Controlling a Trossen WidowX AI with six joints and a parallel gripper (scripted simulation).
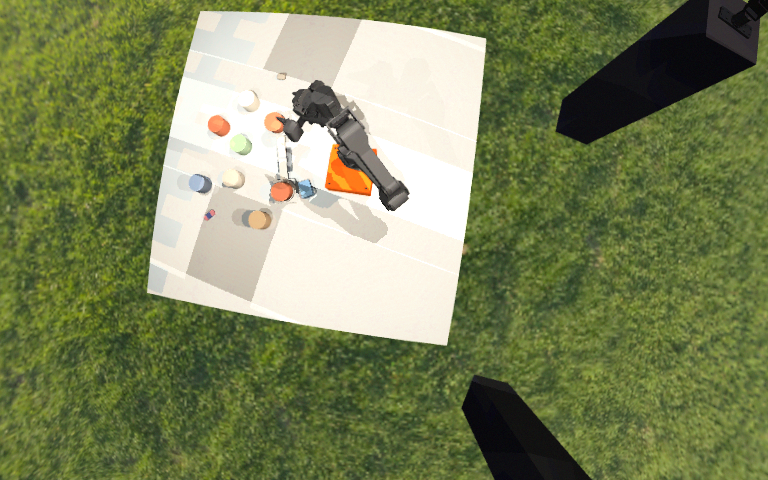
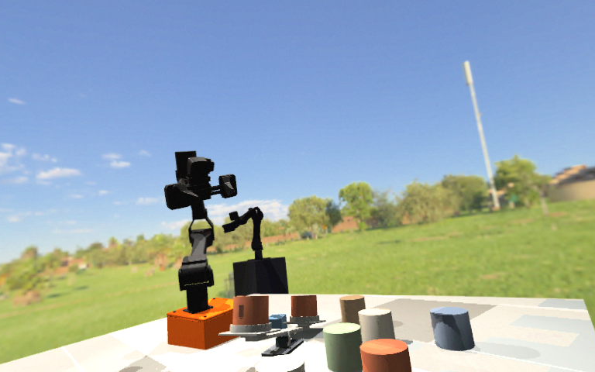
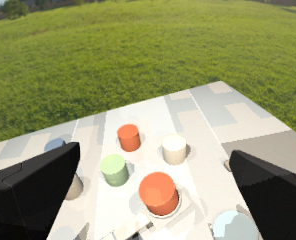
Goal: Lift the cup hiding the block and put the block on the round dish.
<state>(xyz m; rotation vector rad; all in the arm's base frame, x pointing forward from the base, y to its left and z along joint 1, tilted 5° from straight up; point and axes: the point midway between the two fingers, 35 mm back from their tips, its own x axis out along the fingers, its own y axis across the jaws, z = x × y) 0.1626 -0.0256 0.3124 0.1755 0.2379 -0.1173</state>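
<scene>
Now: gripper tip 3 cm short of the mint-green block, 23 cm to the right of it and 33 cm above it. The rest, counted from my gripper tip: pale blue round dish 4 cm ahead, 16 cm to the right, 37 cm below; then small balance 8 cm ahead, 10 cm to the left, 33 cm below; then green cup 28 cm ahead, 10 cm to the left, 33 cm below.
</scene>
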